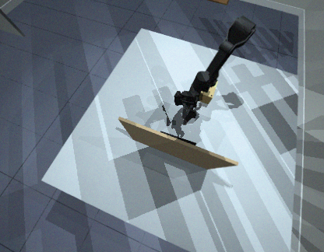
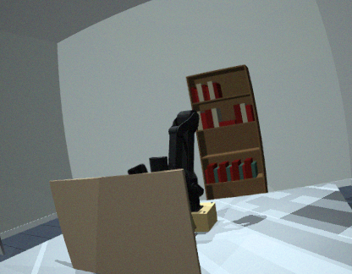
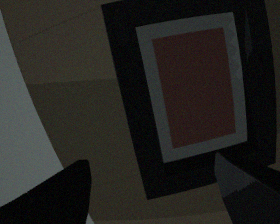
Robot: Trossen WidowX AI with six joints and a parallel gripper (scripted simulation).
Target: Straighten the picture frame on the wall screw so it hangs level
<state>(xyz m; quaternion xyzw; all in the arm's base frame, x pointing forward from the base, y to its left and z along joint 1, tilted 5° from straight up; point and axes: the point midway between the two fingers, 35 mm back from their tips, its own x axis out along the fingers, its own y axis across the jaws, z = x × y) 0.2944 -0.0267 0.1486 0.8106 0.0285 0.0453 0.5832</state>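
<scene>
Right now the picture frame is 10 cm ahead of my gripper tip, 5 cm below it and 2 cm to the left of it. Round my gripper tip: tan wall panel: 12 cm ahead, 6 cm below, 1 cm to the left.
</scene>
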